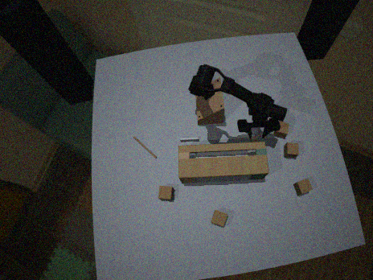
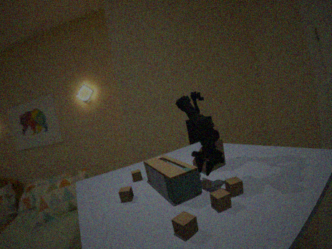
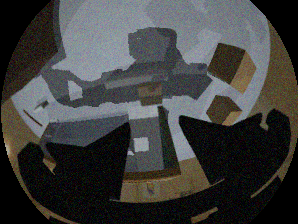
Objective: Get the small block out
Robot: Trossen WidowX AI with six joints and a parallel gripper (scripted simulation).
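Now: the tan block 10 mm behind my gripper tip and 60 mm below it. Round my gripper tip: thin stick (70 mm behind, 540 mm to the right, 70 mm below); tan box (50 mm ahead, 170 mm to the right, 10 mm below).
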